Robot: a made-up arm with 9 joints. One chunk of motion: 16 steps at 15 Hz.
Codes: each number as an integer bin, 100 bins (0 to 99) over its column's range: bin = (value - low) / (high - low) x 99, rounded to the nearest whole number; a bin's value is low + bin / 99 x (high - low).
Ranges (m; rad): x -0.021..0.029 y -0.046..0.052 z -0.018..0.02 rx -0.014..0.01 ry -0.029..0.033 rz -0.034..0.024
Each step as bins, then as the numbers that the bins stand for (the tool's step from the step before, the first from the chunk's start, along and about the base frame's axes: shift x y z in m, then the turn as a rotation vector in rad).
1 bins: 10 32 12 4 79 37
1 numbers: -0.01595 -0.01432 -0.01339 -0.01303 0.02047 -0.01232
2 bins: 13 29 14 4 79 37
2 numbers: -0.01443 -0.01729 -0.01263 -0.01303 0.02047 -0.01232
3 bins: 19 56 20 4 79 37
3 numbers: -0.01140 0.00943 -0.01032 -0.01303 0.02047 -0.01232
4 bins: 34 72 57 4 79 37
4 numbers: -0.00383 0.02527 0.00388 -0.01303 0.02047 -0.01232
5 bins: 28 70 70 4 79 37
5 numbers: -0.00686 0.02329 0.00887 -0.01303 0.02047 -0.01232
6 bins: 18 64 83 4 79 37
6 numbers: -0.01191 0.01735 0.01386 -0.01303 0.02047 -0.01232
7 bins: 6 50 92 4 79 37
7 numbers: -0.01797 0.00349 0.01731 -0.01303 0.02047 -0.01232
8 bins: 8 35 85 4 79 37
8 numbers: -0.01696 -0.01135 0.01463 -0.01303 0.02047 -0.01232
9 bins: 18 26 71 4 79 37
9 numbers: -0.01191 -0.02026 0.00925 -0.01303 0.02047 -0.01232
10 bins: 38 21 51 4 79 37
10 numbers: -0.00181 -0.02521 0.00158 -0.01303 0.02047 -0.01232
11 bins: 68 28 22 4 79 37
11 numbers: 0.01334 -0.01828 -0.00956 -0.01303 0.02047 -0.01232
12 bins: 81 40 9 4 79 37
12 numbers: 0.01991 -0.00640 -0.01455 -0.01303 0.02047 -0.01232
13 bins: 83 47 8 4 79 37
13 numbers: 0.02092 0.00053 -0.01493 -0.01303 0.02047 -0.01232
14 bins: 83 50 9 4 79 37
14 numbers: 0.02092 0.00349 -0.01455 -0.01303 0.02047 -0.01232
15 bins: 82 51 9 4 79 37
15 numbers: 0.02041 0.00448 -0.01455 -0.01303 0.02047 -0.01232
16 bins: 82 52 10 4 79 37
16 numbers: 0.02041 0.00547 -0.01416 -0.01303 0.02047 -0.01232
